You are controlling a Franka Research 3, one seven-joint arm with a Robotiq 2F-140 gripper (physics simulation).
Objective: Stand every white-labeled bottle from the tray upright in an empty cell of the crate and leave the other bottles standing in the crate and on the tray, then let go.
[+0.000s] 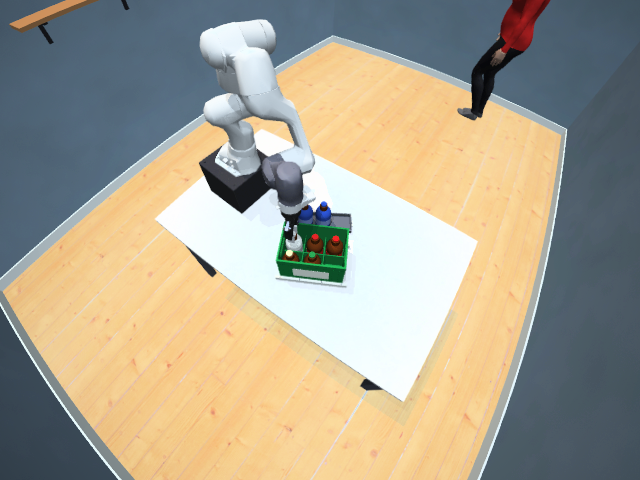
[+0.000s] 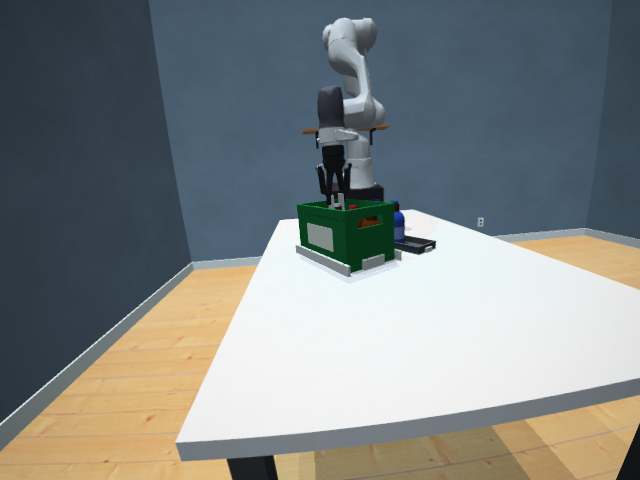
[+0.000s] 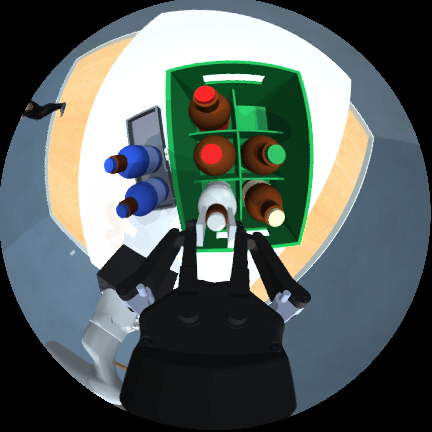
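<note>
A white-labeled bottle (image 1: 293, 242) (image 3: 217, 197) with a white cap stands in a corner cell of the green crate (image 1: 310, 273) (image 2: 368, 248) (image 3: 306, 150). My gripper (image 1: 292, 234) (image 2: 337, 202) (image 3: 216, 214) is shut on its neck, the fingertips on either side of it. Two red-capped bottles (image 3: 209, 110) (image 3: 214, 154), a green-capped bottle (image 3: 261, 155) and a cream-capped bottle (image 3: 263, 201) stand in other crate cells. The cell beside the far red-capped bottle, past the green-capped one, is empty. The held bottle's base is hidden.
Two blue bottles (image 3: 134, 161) (image 3: 143, 197) stand on the grey tray (image 1: 351, 223) (image 2: 419, 248) (image 3: 131, 128) close along the crate's side. Light rails (image 2: 323, 260) edge the crate's foot on the white table (image 1: 392, 289). A person (image 1: 518, 31) stands beyond the table.
</note>
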